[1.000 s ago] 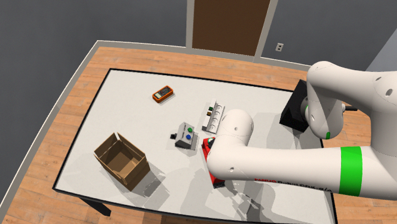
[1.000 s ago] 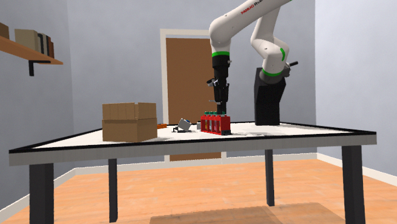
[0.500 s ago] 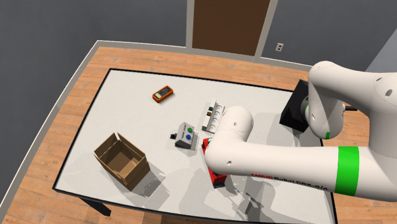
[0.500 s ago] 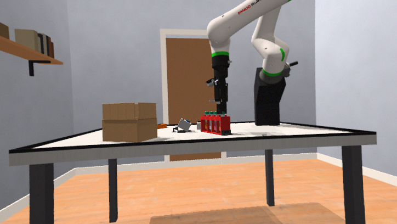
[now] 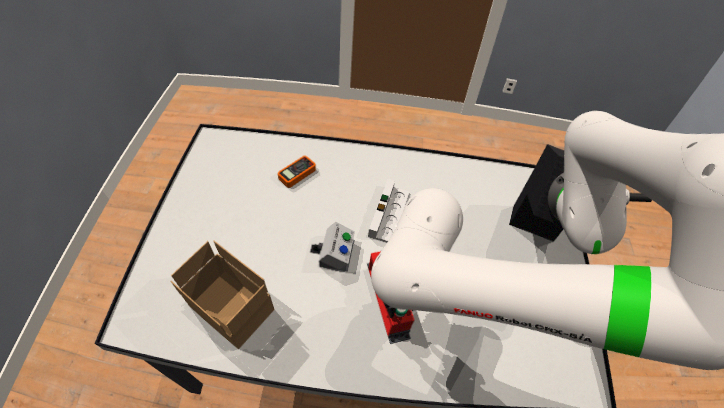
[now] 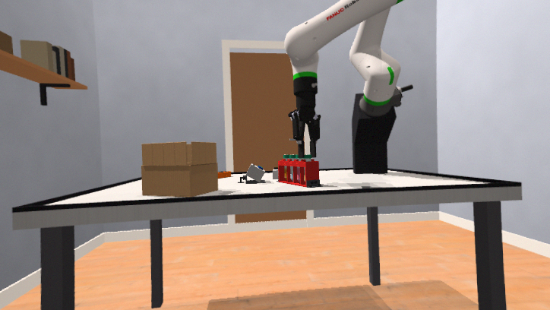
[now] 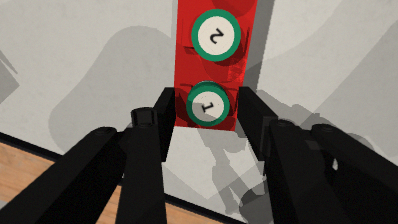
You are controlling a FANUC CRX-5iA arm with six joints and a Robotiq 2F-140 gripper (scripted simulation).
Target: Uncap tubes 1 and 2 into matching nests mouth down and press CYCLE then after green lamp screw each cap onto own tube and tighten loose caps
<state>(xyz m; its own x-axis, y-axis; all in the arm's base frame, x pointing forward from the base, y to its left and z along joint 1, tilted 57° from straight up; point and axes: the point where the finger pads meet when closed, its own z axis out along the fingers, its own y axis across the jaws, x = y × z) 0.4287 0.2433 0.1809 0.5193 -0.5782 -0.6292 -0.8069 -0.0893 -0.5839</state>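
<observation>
Right now my hand is 30 mm above the cap 1. From my hand the other things lie so: cap 2 (20 mm ahead, 50 mm to the right, 30 mm below); then cap 3 (50 mm ahead, 90 mm to the right, 30 mm below); then cap 4 (70 mm ahead, 140 mm to the right, 30 mm below).
</observation>
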